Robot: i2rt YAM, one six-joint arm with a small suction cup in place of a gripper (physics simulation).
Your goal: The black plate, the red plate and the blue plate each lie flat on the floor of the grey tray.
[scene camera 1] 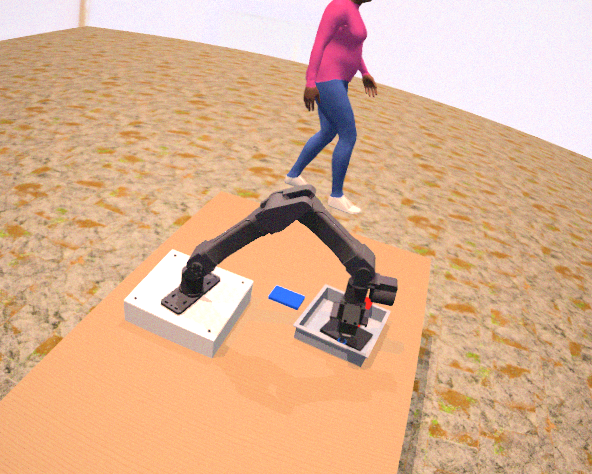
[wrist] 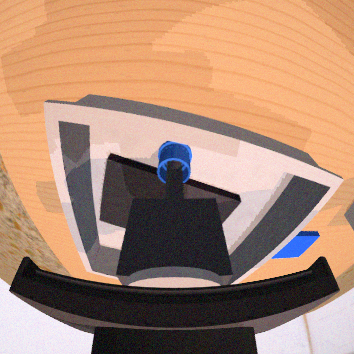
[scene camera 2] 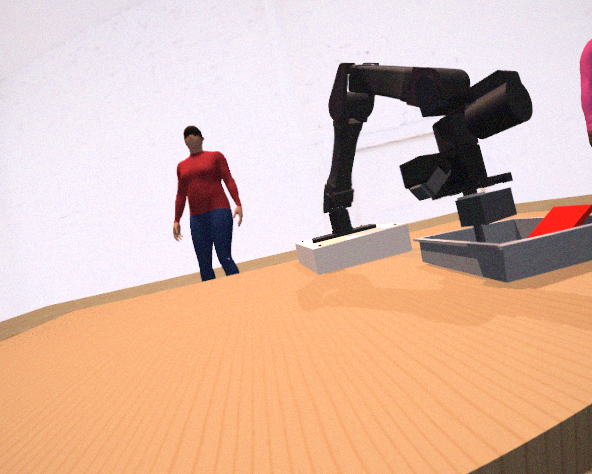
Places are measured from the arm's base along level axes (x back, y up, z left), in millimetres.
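Where they show: hand, its tool point: (scene camera 1: 339, 349) (wrist: 173, 149); arm's base, origin of its link: (scene camera 1: 191, 291) (scene camera 2: 343, 234).
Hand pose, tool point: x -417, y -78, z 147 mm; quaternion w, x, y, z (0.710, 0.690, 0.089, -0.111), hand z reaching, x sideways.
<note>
Each offset is from my tool point to the top centre of the thing.
The grey tray {dx +28, dy +58, dz +75 mm} (scene camera 1: 322, 347) (scene camera 2: 463, 258) (wrist: 73, 140) stands on the wooden table. The black plate {dx +8, dy +20, dz +66 mm} (scene camera 1: 356, 337) (wrist: 116, 197) lies on its floor. My suction cup (scene camera 1: 342, 339) (wrist: 173, 163) is down inside the tray and rests on the black plate near its edge; in scene camera 2 the tray wall hides the cup. A sliver of the red plate (scene camera 1: 367, 302) (scene camera 2: 529, 233) shows behind the arm, tilted against the tray's wall. The blue plate {dx +230, dy +13, dz +102 mm} (scene camera 1: 287, 297) (wrist: 295, 244) lies flat on the table, outside the tray to its left.
The arm's white base block (scene camera 1: 200, 324) (scene camera 2: 360, 246) stands left of the tray. A person (scene camera 1: 336, 94) (scene camera 2: 205, 202) walks on the ground beyond the table. The table's right edge runs close to the tray.
</note>
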